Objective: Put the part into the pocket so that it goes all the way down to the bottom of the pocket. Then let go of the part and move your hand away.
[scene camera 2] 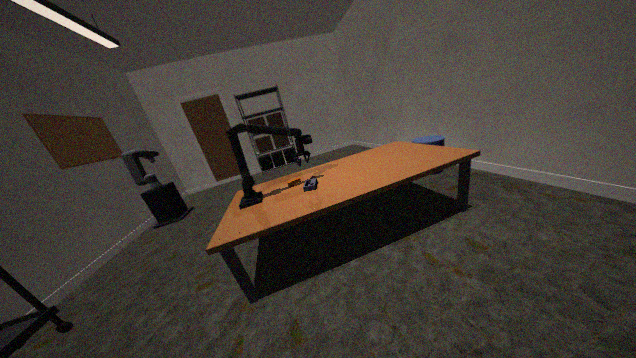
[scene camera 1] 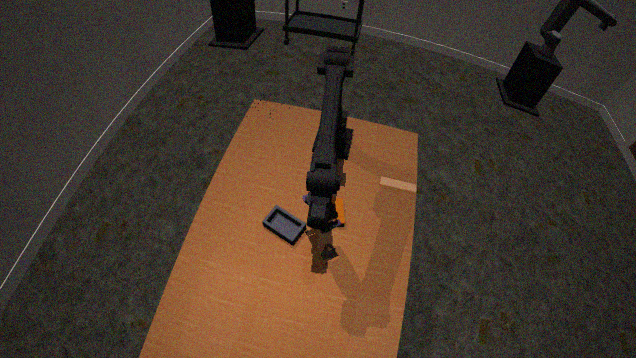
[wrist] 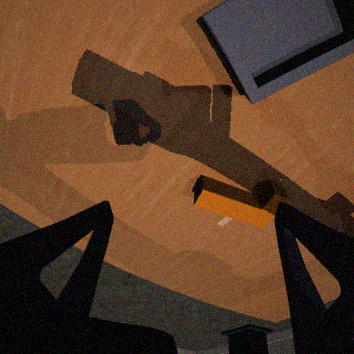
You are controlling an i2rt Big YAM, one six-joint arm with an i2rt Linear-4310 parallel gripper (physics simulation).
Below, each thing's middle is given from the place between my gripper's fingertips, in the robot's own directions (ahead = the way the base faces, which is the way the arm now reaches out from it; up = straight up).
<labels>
Now: hand 130 mm above the orange part (wrist: 258, 209), 110 mm past it and 40 mm to the right of it. The rest, counted from my hand: grey-blue block with pocket (scene camera 1: 287, 226) 130 mm to the right, 130 mm below, 10 mm behind.
</labels>
